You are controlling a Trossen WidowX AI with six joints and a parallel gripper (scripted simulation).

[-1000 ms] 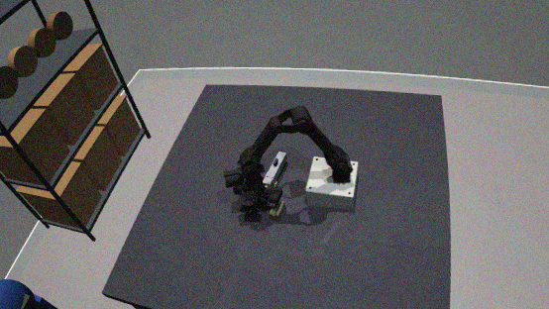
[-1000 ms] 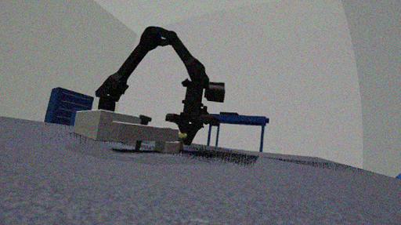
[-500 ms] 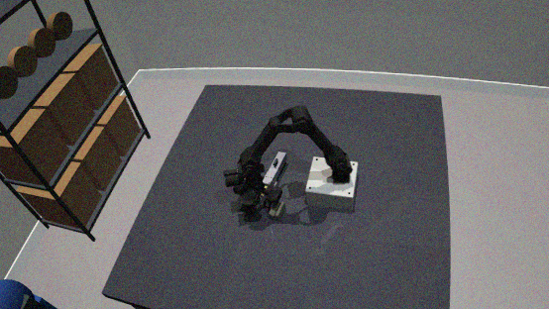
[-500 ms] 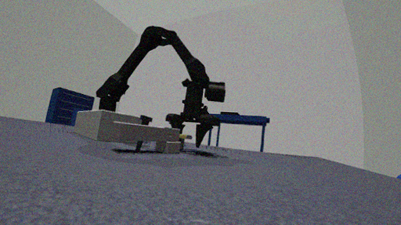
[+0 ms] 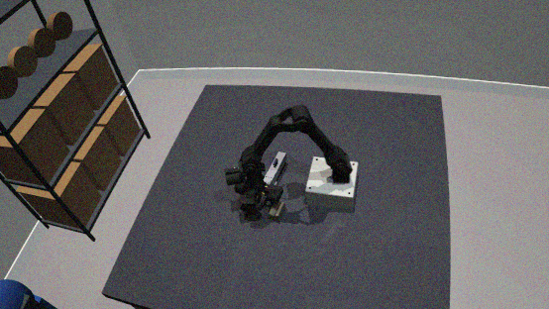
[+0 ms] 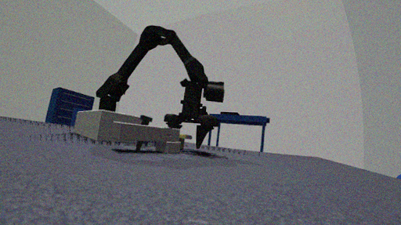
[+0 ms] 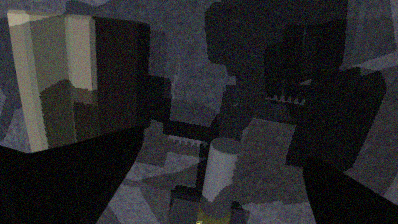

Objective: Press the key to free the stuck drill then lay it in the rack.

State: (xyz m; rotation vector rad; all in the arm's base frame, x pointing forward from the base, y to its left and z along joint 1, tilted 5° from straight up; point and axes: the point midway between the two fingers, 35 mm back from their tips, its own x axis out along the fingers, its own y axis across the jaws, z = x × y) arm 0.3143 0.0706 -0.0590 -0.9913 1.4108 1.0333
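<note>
Now: gripper tip 10 mm past the drill, 40 mm to the left of it and 30 mm below it. The rest, counted from my gripper tip: black key 50 mm behind, 160 mm to the right, 40 mm above; tan block 70 mm behind, 40 mm to the left.
</note>
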